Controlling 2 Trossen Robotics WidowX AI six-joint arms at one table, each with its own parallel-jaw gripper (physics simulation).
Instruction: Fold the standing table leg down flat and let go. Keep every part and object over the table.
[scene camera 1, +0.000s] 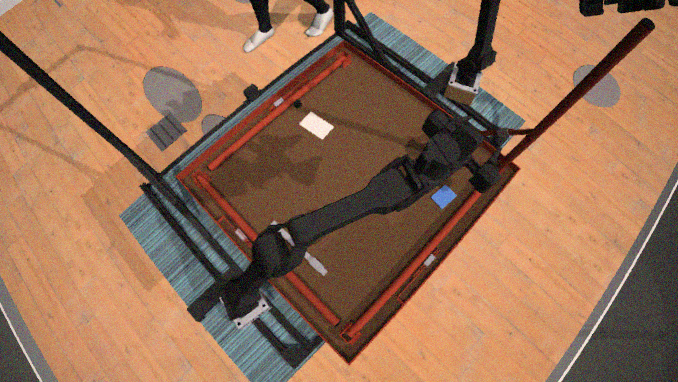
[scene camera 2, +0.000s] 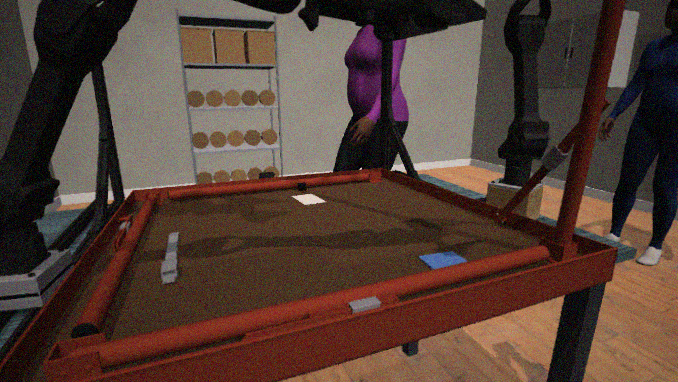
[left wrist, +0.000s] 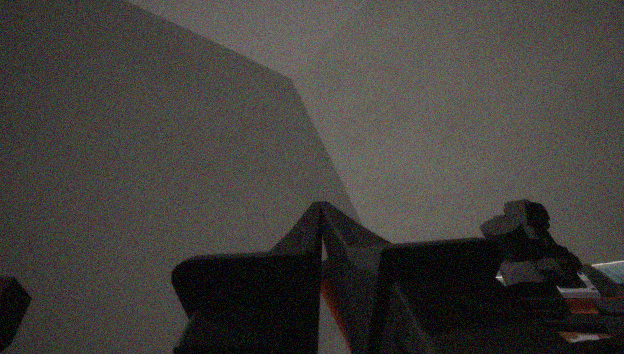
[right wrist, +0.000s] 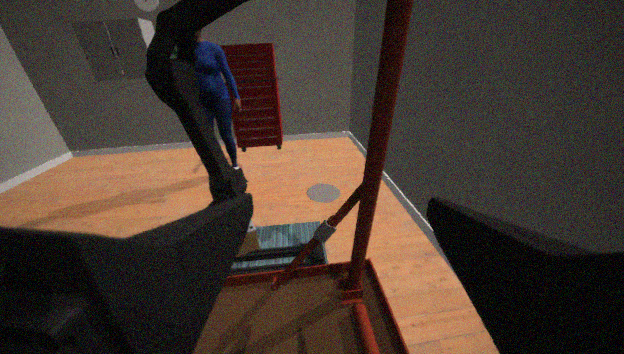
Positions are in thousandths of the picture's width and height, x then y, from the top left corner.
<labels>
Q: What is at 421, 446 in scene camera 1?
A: A brown tabletop.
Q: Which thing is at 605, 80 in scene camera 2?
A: The right gripper.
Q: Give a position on a brown tabletop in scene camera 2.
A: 350, 661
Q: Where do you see the left gripper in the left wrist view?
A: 512, 589
</labels>
